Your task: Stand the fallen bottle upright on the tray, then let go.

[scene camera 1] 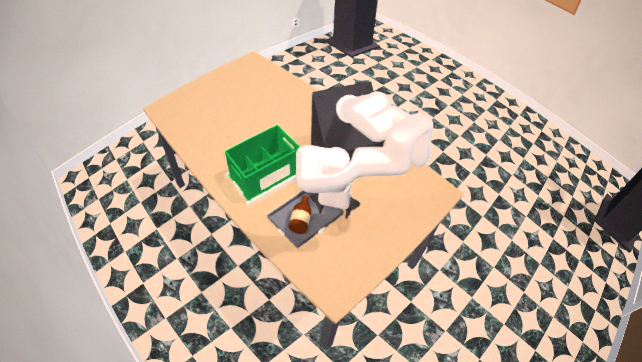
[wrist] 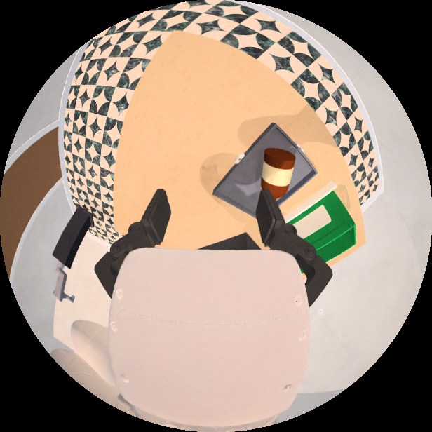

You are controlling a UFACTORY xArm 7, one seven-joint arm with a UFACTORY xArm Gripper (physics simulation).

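Places are measured from the arm's base along level axes (x right, y ahead, z up), in metres.
Where they show: gripper, fingertip midpoint: (scene camera 1: pixel 334 212).
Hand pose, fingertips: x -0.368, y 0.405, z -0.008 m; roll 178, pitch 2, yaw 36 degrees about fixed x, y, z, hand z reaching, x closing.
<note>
Things, the pixels of their top centre, and the offset from my fingertips. "spot": a spot on its surface instead. Level surfaces: height alone.
- brown bottle, top centre: (scene camera 1: pixel 301 207) dx +0.173, dy +0.008, dz -0.158 m
- grey tray, surface spot: (scene camera 1: pixel 280 216) spot: dx +0.232, dy +0.074, dz -0.232 m
- green divided crate, top centre: (scene camera 1: pixel 262 149) dx +0.453, dy +0.002, dz -0.062 m
- wooden table, surface height: dz -0.237 m
The brown bottle (scene camera 1: pixel 300 216) (wrist: pixel 278 172) with a cream label lies on its side on the grey tray (scene camera 1: pixel 280 216) (wrist: pixel 240 185). In the scene view its neck points toward the back of the picture and its base toward the front. In the wrist view its base faces up the picture, and its neck is hidden behind the right-hand finger. My gripper (scene camera 1: pixel 334 214) (wrist: pixel 212 200) is open and empty. It is above the table, to the right of the bottle in the scene view, near the tray's right side.
A green divided crate (scene camera 1: pixel 242 180) (wrist: pixel 340 210) with a white label stands beside the tray, to its back left in the scene view. The dark robot base block (scene camera 1: pixel 325 120) (wrist: pixel 230 242) is at the back edge of the wooden table (scene camera 1: pixel 350 280) (wrist: pixel 190 100).
</note>
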